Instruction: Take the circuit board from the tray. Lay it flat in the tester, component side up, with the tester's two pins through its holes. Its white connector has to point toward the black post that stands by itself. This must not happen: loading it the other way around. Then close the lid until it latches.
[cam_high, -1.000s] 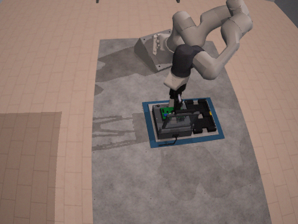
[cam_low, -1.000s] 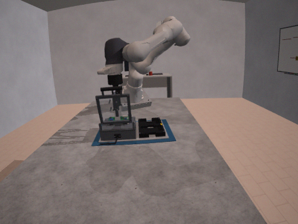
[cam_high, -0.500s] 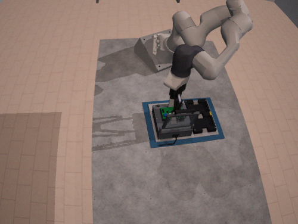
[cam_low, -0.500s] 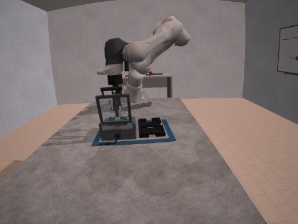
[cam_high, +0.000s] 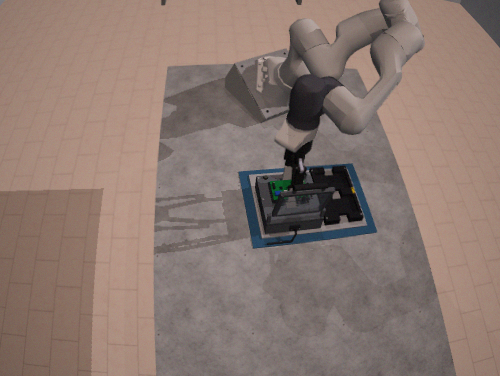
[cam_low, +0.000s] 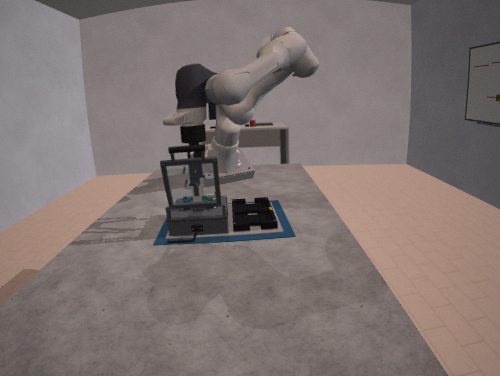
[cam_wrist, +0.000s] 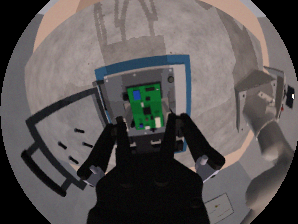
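Right now the green circuit board is 20 mm below my hand. The rest, counted from my hand: tester bed 10 mm ahead, 10 mm to the left, 30 mm below; then framed clear lid 120 mm ahead, 80 mm above.
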